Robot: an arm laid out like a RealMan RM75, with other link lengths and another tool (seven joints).
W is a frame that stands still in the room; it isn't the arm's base.
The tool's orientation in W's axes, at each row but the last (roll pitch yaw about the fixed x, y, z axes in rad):
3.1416 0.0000 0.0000
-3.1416 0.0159 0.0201
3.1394 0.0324 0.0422
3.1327 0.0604 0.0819
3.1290 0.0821 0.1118
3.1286 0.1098 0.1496
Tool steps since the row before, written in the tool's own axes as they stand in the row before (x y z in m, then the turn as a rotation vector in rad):
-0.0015 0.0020 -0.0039 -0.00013 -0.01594 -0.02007
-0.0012 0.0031 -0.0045 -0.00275 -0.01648 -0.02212
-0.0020 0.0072 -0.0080 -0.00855 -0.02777 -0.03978
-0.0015 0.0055 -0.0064 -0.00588 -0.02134 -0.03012
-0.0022 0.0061 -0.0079 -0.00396 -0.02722 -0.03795
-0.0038 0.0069 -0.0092 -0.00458 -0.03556 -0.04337
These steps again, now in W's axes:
-0.0015 -0.0020 0.0039 -0.00013 0.01594 0.02007
-0.0011 -0.0031 0.0045 -0.00273 0.01643 0.02216
-0.0014 -0.0072 0.0081 -0.00843 0.02753 0.03998
-0.0007 -0.0055 0.0065 -0.00582 0.02120 0.03023
-0.0009 -0.0061 0.0081 -0.00395 0.02743 0.03780
-0.0017 -0.0071 0.0096 -0.00524 0.03574 0.04315

